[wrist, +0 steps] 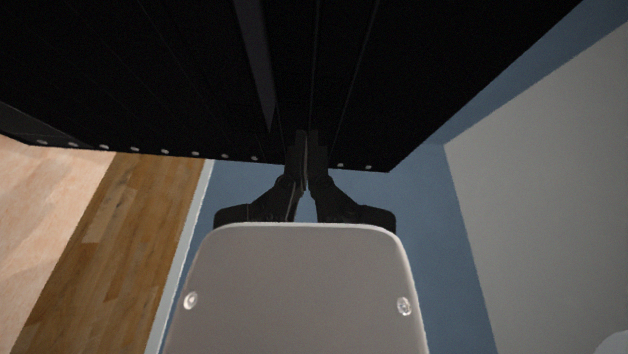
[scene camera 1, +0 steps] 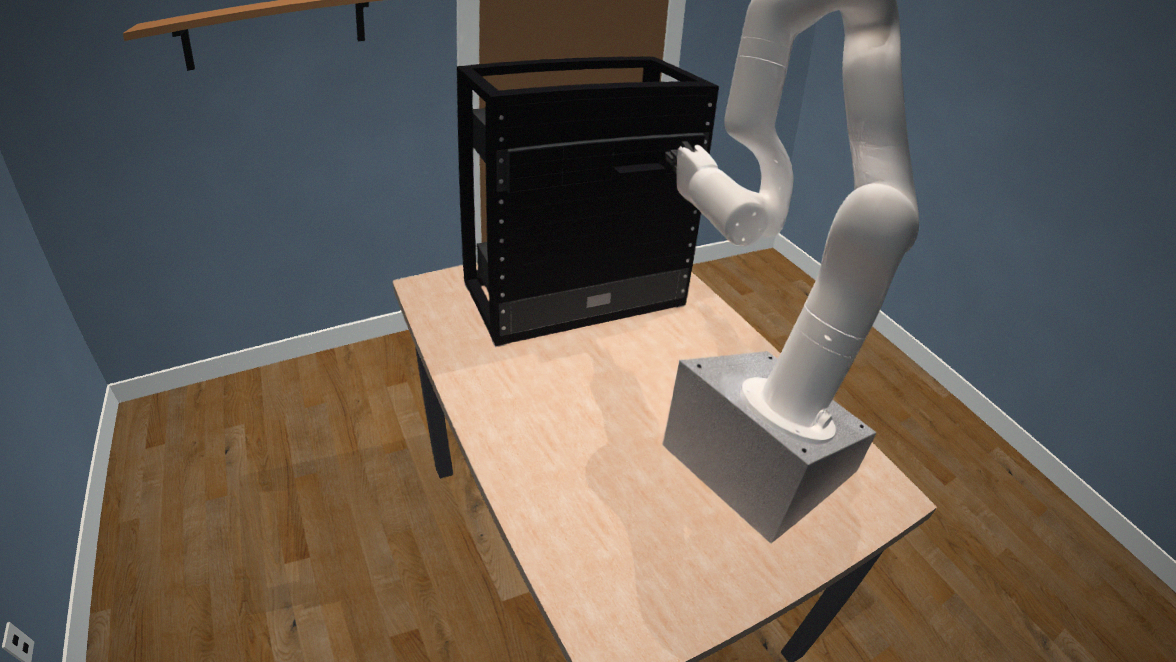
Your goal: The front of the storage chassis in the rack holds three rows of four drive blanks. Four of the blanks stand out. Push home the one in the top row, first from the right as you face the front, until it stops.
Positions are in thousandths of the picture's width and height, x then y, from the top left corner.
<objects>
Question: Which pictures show my gripper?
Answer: The wrist view and scene camera 1: all of them.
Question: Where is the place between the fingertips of my gripper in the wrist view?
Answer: At 491,403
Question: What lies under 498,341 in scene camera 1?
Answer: A black rack.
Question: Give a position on a black rack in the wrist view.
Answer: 359,247
</objects>
